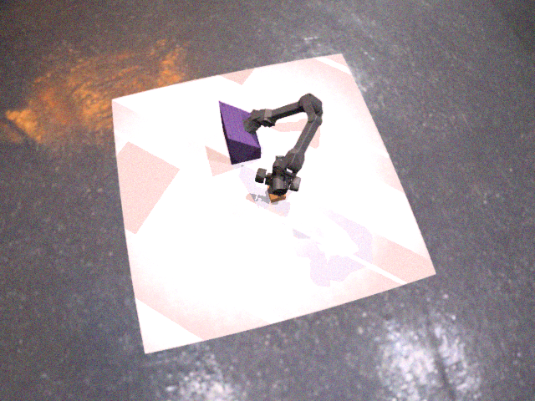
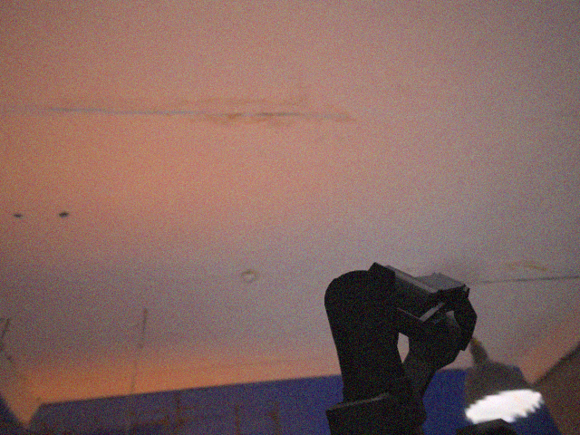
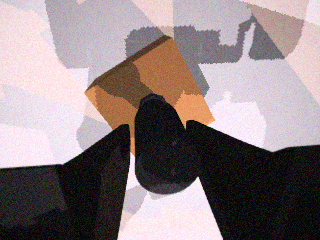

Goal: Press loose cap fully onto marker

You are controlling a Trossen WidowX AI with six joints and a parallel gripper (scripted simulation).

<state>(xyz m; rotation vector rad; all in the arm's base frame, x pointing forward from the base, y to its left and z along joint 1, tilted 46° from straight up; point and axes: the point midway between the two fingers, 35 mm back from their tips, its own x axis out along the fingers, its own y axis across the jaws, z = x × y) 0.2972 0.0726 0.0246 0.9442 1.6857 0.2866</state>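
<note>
My gripper tip is 10 mm below the dark cap.
</note>
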